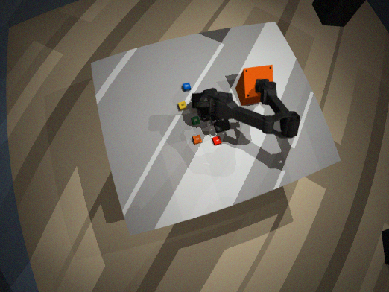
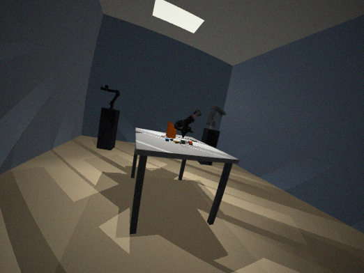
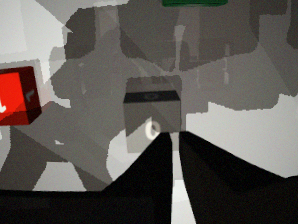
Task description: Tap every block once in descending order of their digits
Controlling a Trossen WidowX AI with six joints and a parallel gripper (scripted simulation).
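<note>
Right now my gripper tip is 40 mm above the grey block, 10 mm to the right of it and 10 mm past it. Round my gripper tip: red block 100 mm to the left, 40 mm below; then orange block 80 mm to the left, 80 mm ahead, 40 mm below; then green block 80 mm ahead, 40 mm below, 10 mm to the right.
</note>
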